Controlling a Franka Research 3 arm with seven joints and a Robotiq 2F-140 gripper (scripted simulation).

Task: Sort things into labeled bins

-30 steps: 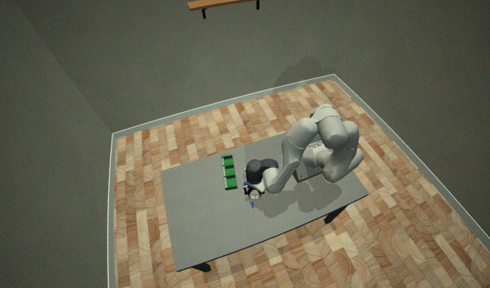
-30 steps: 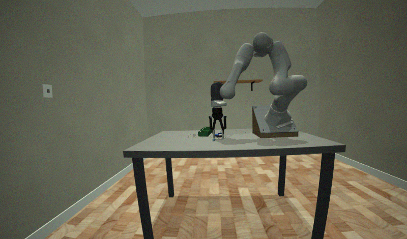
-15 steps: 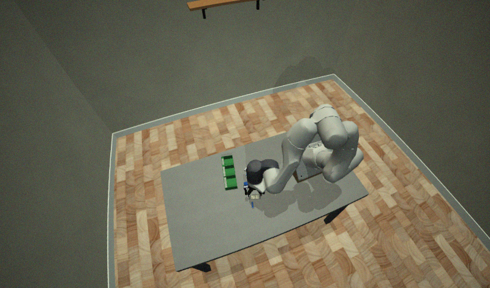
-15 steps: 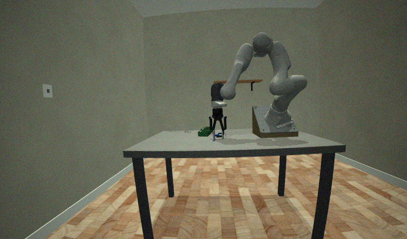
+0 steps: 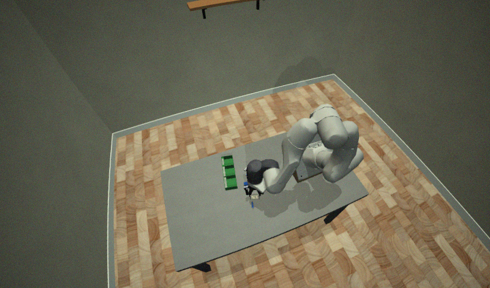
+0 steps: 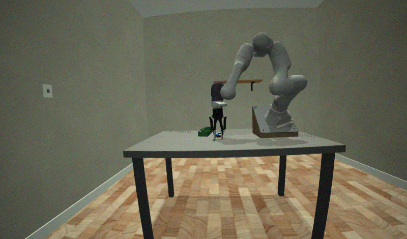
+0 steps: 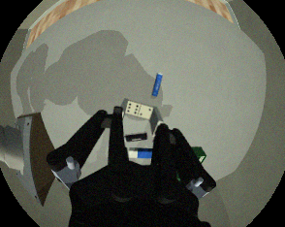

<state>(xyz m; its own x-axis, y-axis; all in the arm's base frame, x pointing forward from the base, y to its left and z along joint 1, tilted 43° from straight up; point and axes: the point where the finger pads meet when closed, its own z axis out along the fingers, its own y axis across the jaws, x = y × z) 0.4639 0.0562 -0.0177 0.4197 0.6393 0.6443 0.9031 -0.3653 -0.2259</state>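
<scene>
My hand is 3 cm above the white thing. Also, from my hand: blue-and-white piece (2 cm behind, 11 cm to the right, 3 cm below); black piece (2 cm behind, 6 cm to the right, 3 cm below); pale grey piece (5 cm behind, 22 cm to the right, 2 cm below).
</scene>
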